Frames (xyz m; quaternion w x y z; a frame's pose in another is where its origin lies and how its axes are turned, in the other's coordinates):
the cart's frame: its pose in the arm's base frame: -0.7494 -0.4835 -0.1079 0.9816 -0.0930 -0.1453 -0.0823
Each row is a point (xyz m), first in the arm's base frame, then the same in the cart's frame.
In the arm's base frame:
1: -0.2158 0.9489 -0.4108
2: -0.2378 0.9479 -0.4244
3: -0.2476 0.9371 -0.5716
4: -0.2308 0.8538 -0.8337
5: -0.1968 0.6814 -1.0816
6: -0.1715 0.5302 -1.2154
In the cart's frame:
1: 0.2201 1.5369 -0.1331
2: 0.1954 1.5339 -0.1402
3: 0.1433 1.5450 -0.2782
4: 0.0916 1.5090 -0.5465
5: 0.0724 1.3877 -0.8244
6: 0.0764 1.2671 -0.9883

